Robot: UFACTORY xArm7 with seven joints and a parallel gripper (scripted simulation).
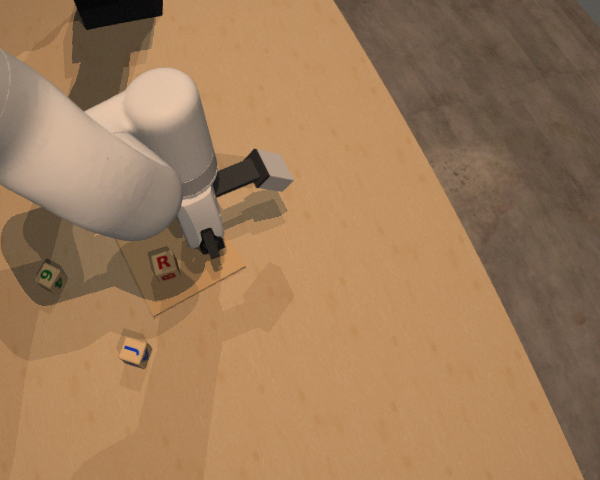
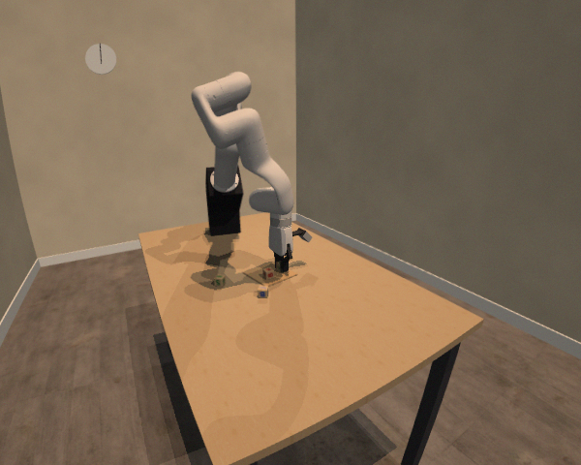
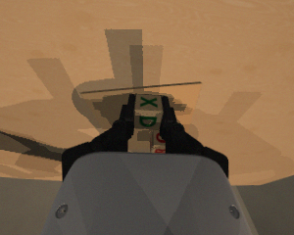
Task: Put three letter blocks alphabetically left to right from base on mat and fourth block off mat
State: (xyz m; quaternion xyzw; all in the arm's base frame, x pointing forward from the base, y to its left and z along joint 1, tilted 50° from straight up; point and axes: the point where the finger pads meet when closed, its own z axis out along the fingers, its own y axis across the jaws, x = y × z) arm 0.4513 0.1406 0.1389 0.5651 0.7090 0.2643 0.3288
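Right now the green D block is 1 cm below my hand. From my hand the other things lie so: tan mat 1 cm ahead, 5 cm to the right, 2 cm below.
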